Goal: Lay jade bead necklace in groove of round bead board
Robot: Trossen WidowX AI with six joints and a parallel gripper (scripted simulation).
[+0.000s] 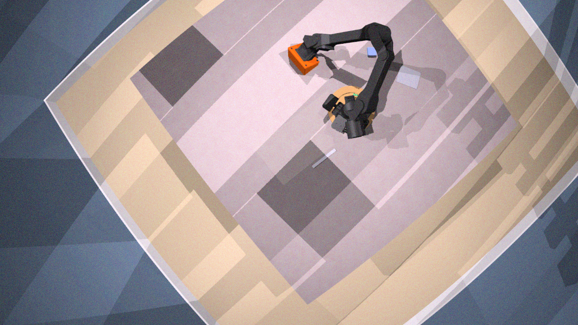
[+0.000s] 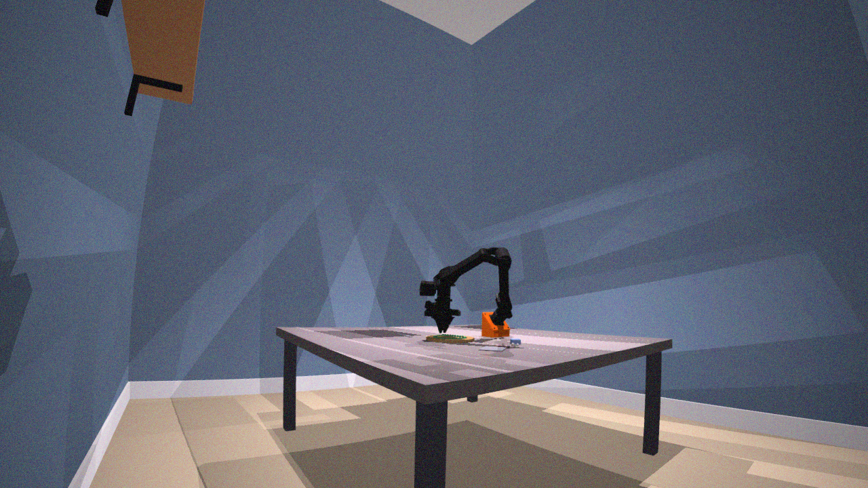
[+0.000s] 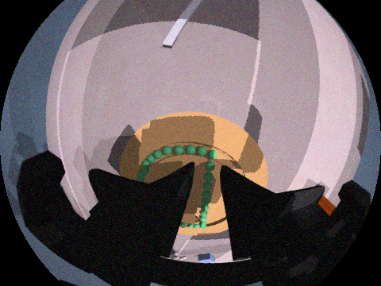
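My gripper tip is 50 mm to the right of the round tan bead board and 20 mm above it. The rest, counted from my gripper tip: white strip 100 mm ahead, 160 mm to the right, 20 mm below; pale square sheet 20 mm ahead, 360 mm to the left, 20 mm below; blue cube 160 mm behind, 280 mm to the left, 20 mm below.
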